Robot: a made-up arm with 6 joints.
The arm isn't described. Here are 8 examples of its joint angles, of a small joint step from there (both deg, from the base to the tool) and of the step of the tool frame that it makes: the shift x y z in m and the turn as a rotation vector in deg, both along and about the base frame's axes.
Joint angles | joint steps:
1: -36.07 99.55 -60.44 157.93 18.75 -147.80 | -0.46 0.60 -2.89 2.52 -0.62 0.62
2: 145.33 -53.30 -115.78 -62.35 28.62 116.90 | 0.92 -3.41 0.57 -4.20 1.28 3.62
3: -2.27 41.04 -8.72 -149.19 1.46 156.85 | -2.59 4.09 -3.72 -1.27 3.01 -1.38
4: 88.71 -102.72 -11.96 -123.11 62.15 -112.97 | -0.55 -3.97 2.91 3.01 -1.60 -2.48
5: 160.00 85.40 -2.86 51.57 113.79 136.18 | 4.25 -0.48 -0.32 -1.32 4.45 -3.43
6: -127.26 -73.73 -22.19 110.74 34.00 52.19 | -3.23 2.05 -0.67 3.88 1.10 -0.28
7: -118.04 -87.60 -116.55 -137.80 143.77 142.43 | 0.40 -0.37 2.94 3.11 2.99 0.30
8: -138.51 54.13 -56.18 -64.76 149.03 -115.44 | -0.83 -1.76 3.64 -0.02 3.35 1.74
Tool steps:
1: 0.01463 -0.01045 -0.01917 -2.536 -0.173 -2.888
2: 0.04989 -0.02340 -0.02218 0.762 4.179 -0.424
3: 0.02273 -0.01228 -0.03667 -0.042 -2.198 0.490
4: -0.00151 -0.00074 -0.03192 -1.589 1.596 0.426
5: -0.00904 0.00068 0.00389 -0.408 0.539 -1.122
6: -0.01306 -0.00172 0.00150 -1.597 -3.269 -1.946
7: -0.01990 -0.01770 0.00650 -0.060 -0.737 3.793
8: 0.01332 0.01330 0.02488 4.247 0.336 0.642
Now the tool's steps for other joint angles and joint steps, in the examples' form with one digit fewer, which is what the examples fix.
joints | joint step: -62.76 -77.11 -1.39 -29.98 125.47 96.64 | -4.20 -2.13 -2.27 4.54 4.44 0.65
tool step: 0.0058 0.0296 0.0112 0.92 -3.63 -7.35
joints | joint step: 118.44 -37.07 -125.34 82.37 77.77 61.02 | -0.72 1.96 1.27 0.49 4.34 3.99
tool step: -0.0332 0.0371 -0.0144 -5.27 -6.44 1.65
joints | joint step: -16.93 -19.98 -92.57 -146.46 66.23 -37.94 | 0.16 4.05 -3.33 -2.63 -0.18 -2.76
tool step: 0.0418 -0.0069 -0.0004 -1.94 2.91 -3.14
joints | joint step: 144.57 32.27 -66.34 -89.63 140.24 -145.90 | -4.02 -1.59 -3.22 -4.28 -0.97 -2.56
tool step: 0.0228 0.0444 0.0410 2.41 2.09 -1.60
